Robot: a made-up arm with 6 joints. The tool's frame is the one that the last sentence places.
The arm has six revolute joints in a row. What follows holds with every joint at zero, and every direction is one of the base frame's.
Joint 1 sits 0.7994 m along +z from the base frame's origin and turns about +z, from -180 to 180 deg.
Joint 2 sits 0.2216 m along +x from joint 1 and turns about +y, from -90 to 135 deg.
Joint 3 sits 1.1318 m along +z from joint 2 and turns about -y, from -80.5 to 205 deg.
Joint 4 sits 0.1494 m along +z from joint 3 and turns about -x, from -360 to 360 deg.
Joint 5 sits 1.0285 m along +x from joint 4 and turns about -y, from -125 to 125 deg.
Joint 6 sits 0.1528 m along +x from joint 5 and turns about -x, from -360 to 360 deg.
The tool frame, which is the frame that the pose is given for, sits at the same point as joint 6; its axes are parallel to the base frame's.
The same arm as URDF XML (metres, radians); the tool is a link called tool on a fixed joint. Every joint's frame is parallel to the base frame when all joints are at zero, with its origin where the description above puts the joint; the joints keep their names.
<robot name="arm">
<link name="base_link"/>
<link name="link1"/>
<link name="link2"/>
<link name="link3"/>
<link name="link4"/>
<link name="link5"/>
<link name="link6"/>
<link name="tool"/>
<joint name="joint 1" type="revolute"><parent link="base_link"/><child link="link1"/><origin xyz="0 0 0.7994" rpy="0 0 0"/><axis xyz="0 0 1"/><limit lower="-3.1416" upper="3.1416"/></joint>
<joint name="joint 2" type="revolute"><parent link="link1"/><child link="link2"/><origin xyz="0.2216 0 0" rpy="0 0 0"/><axis xyz="0 1 0"/><limit lower="-1.5708" upper="2.3562"/></joint>
<joint name="joint 3" type="revolute"><parent link="link2"/><child link="link3"/><origin xyz="0 0 1.1318" rpy="0 0 0"/><axis xyz="0 -1 0"/><limit lower="-1.405" upper="3.5779"/></joint>
<joint name="joint 4" type="revolute"><parent link="link3"/><child link="link4"/><origin xyz="0 0 0.1494" rpy="0 0 0"/><axis xyz="-1 0 0"/><limit lower="-6.2832" upper="6.2832"/></joint>
<joint name="joint 5" type="revolute"><parent link="link4"/><child link="link5"/><origin xyz="1.0285 0 0" rpy="0 0 0"/><axis xyz="0 -1 0"/><limit lower="-2.1817" upper="2.1817"/></joint>
<joint name="joint 6" type="revolute"><parent link="link5"/><child link="link6"/><origin xyz="0.1528 0 0" rpy="0 0 0"/><axis xyz="-1 0 0"/><limit lower="-6.2832" upper="6.2832"/></joint>
<joint name="tool_joint" type="fixed"><parent link="link6"/><child link="tool"/><origin xyz="0 0 0" rpy="0 0 0"/></joint>
</robot>

